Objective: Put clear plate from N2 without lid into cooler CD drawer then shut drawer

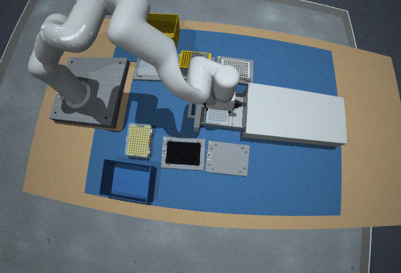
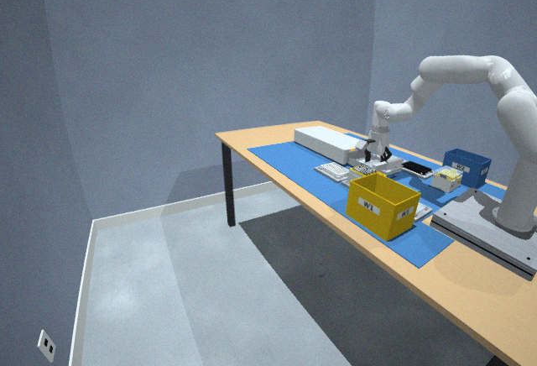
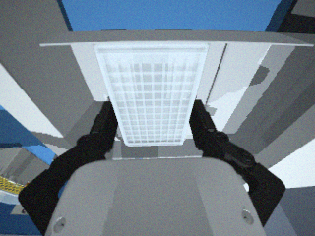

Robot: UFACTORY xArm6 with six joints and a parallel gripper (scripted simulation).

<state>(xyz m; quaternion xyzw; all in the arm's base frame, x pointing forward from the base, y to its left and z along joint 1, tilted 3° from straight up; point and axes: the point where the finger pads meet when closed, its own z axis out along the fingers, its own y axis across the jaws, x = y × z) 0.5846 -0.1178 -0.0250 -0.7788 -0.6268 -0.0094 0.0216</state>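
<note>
The clear plate is 1 cm below my hand. Round my hand: cooler drawer (3 cm ahead, 1 cm to the right, 1 cm below); grey work nest N2 (20 cm to the right, 3 cm below, 1 cm ahead); white well plate (17 cm to the left, 10 cm ahead, 2 cm below).
</note>
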